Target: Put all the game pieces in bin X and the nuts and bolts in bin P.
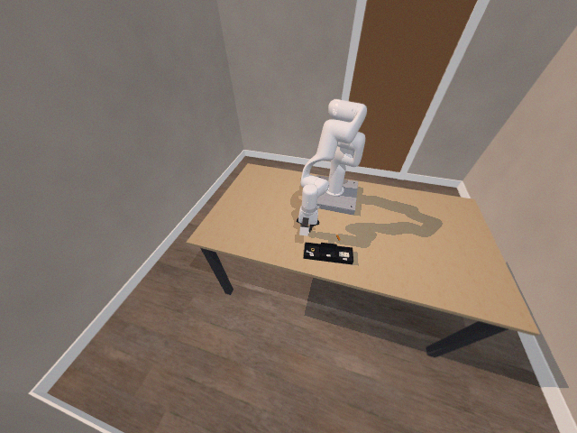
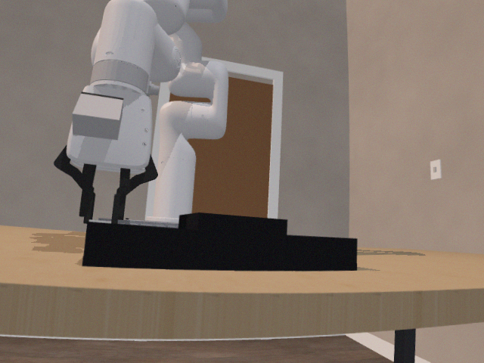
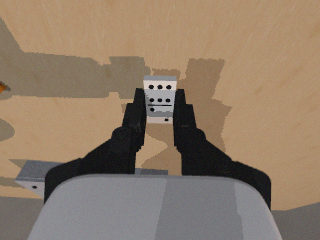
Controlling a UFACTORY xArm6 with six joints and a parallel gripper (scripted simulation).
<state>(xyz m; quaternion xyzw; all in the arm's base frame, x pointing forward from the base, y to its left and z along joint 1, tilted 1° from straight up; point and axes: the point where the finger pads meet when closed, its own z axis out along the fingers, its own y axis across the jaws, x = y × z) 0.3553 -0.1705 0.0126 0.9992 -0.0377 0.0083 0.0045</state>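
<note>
The black bin is 14 cm ahead of my hand, 12 cm to the left of it and 3 cm below it. From my hand the other things lie so: white domino: 2 cm below; yellow nut: 12 cm ahead, 4 cm to the left, 4 cm below; grey bolt: 14 cm ahead, 4 cm below, 1 cm to the left.
</note>
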